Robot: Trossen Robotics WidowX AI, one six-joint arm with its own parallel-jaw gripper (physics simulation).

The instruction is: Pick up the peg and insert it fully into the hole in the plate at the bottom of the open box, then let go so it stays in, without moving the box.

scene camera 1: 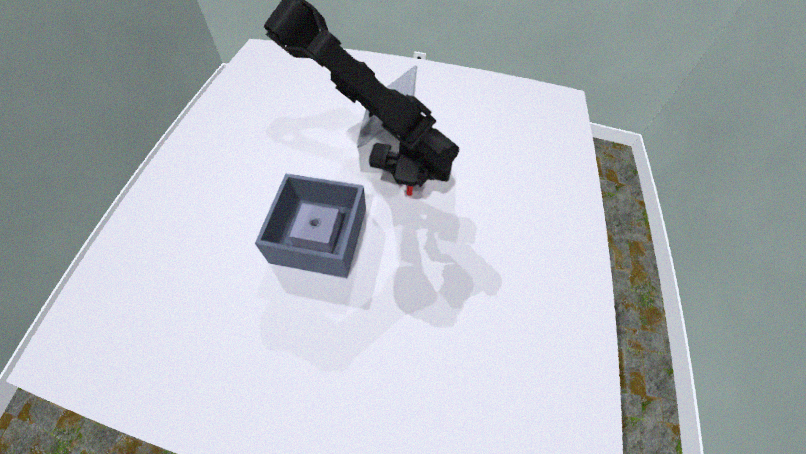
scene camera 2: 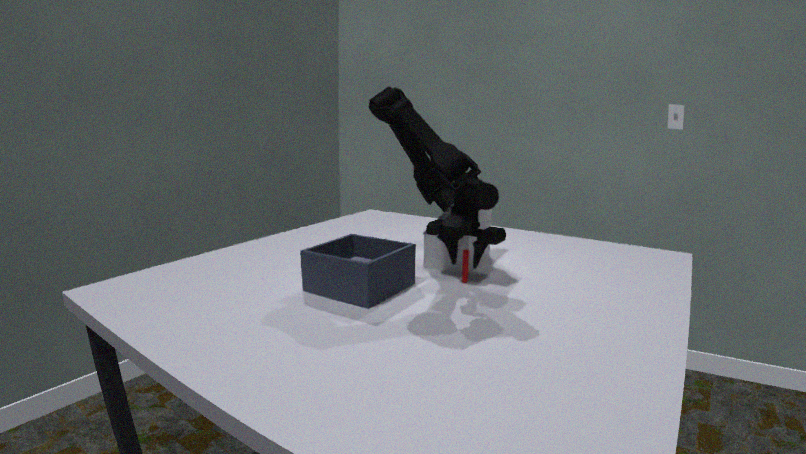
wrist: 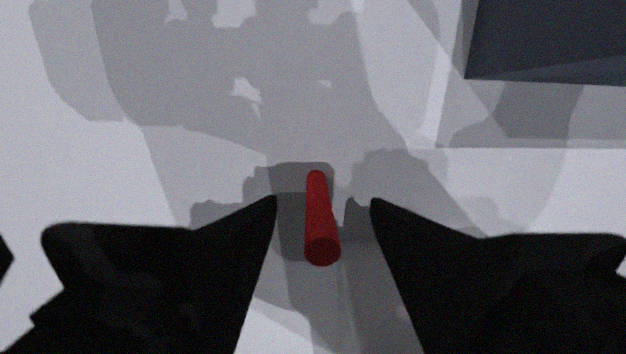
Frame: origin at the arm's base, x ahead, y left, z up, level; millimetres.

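Seen in the pictures: gripper, fingertip midpoint: (scene camera 2: 464, 265) (wrist: 323, 204).
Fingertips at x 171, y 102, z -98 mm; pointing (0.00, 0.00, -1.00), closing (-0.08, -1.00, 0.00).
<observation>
Offsets run from my fingertips to a thing's top centre. "pt": to the spot under its first point. Level surfaces: height alone.
The red peg @[dx +1, dy +3, dz +40 mm] (scene camera 1: 409, 190) (scene camera 2: 465, 274) (wrist: 319, 215) stands upright on the table, right of the box in both scene views. My gripper (scene camera 1: 407, 180) (scene camera 2: 465, 265) (wrist: 323, 204) points down at it, low over the table. It is open, with one finger on each side of the peg in the wrist view and a gap on both sides. Its fingertips are hidden in scene view 1. The open dark blue-grey box @[dx +158, dy -197, dz +58 mm] (scene camera 1: 304, 261) (scene camera 2: 335, 279) (wrist: 550, 42) holds a light square plate @[dx +158, dy -197, dz +21 mm] (scene camera 1: 302, 231) with a round hole @[pt dx +150, dy -200, dz +4 mm] (scene camera 1: 315, 222) at its middle.
A grey, see-through angular block (scene camera 1: 404, 84) (scene camera 2: 434, 250) stands close behind the gripper. The black arm (scene camera 1: 358, 73) (scene camera 2: 420, 129) slants down from the upper left. The box walls rise above the plate on all four sides. The white table @[dz -40 mm] (scene camera 1: 496, 360) (scene camera 2: 507, 389) carries several overlapping shadows.
</observation>
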